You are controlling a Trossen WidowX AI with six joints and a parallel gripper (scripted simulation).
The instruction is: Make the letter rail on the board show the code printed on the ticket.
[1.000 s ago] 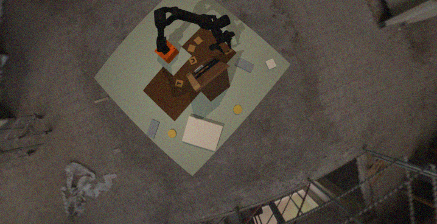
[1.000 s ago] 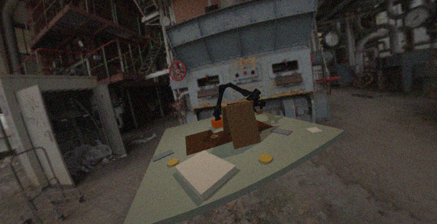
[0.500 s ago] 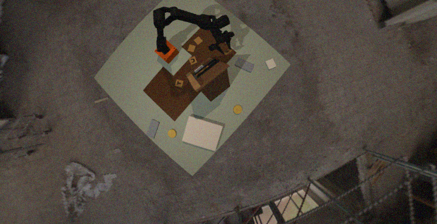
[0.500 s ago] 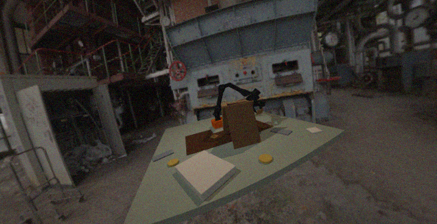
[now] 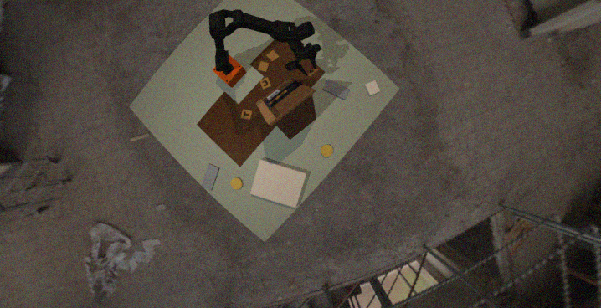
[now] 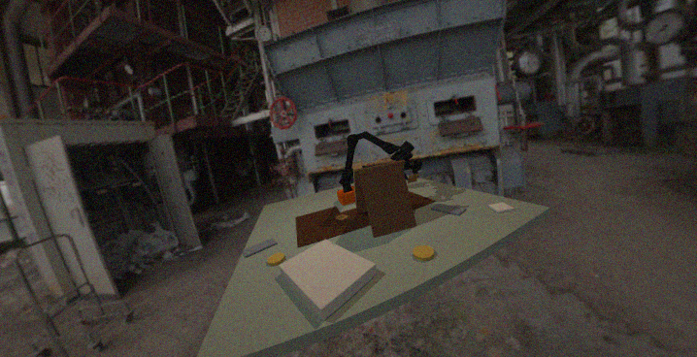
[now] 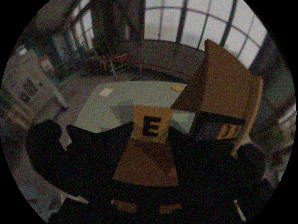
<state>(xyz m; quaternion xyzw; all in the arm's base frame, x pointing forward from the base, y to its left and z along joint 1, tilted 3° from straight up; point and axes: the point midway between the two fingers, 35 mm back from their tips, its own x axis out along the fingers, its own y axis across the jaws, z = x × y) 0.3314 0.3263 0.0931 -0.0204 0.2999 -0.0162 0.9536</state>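
My gripper tip is now 6 cm past the white ticket, 21 cm to the left of it and 9 cm above it. From my gripper tip the other things lie so: tan tile (28 cm behind, 6 cm to the right, 16 cm below); white slab (34 cm ahead, 52 cm to the right, 14 cm below); brown mat (16 cm behind, 29 cm to the right, 16 cm below).
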